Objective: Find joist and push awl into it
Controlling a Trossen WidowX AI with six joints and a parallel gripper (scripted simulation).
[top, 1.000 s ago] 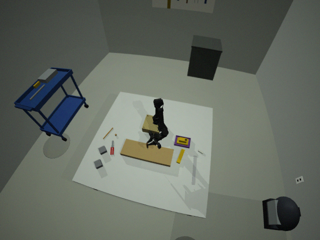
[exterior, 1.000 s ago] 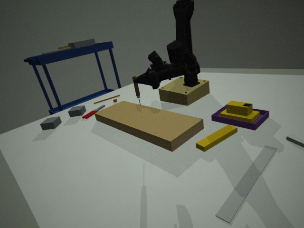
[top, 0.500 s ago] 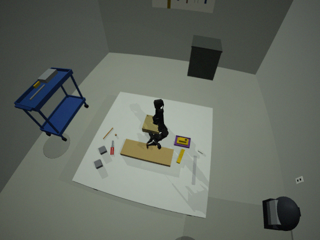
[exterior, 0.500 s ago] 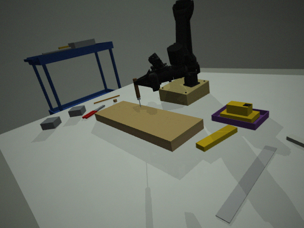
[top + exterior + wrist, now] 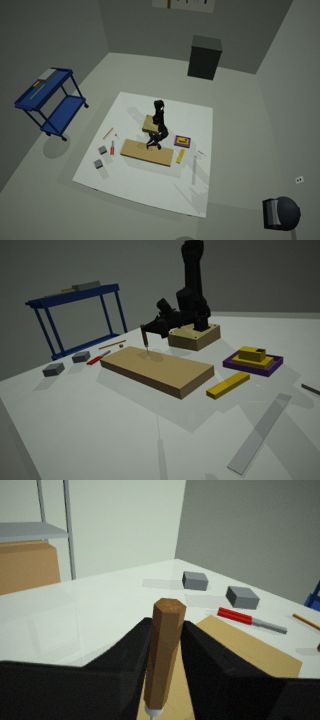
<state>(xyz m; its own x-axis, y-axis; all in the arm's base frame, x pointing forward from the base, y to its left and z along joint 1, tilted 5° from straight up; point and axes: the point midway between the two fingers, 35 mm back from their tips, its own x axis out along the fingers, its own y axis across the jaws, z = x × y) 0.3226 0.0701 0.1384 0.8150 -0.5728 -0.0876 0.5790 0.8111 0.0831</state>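
The awl lies 6 cm below my gripper tip. From my gripper tip the other things lie so: purple tray (27 cm behind, 29 cm to the left, 17 cm below); yellow bar (10 cm behind, 32 cm to the left, 17 cm below); yellow stud finder (27 cm behind, 30 cm to the left, 13 cm below).
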